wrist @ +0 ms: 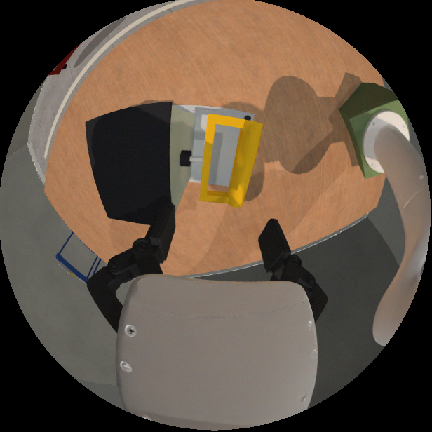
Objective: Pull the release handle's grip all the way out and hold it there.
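Note:
The release handle's yellow grip (247, 165) is a rectangular frame near the middle of the wrist view. It stands beside the pale side of a box with a black top (131, 162), over a grey base plate (223, 159). A thin light rod with a black collar (185, 158) runs between the box side and the grip. My gripper (221, 222) is open and empty. Its fingertips show below the grip in the view, apart from it, the left one close to the lower corner of the black top in the picture.
A wooden table (235, 50) bears the box. A green block (357, 127) with the arm's pale base stands at the right. A blue frame (72, 267) shows beyond the table's lower left edge, and a red object (62, 64) at the upper left.

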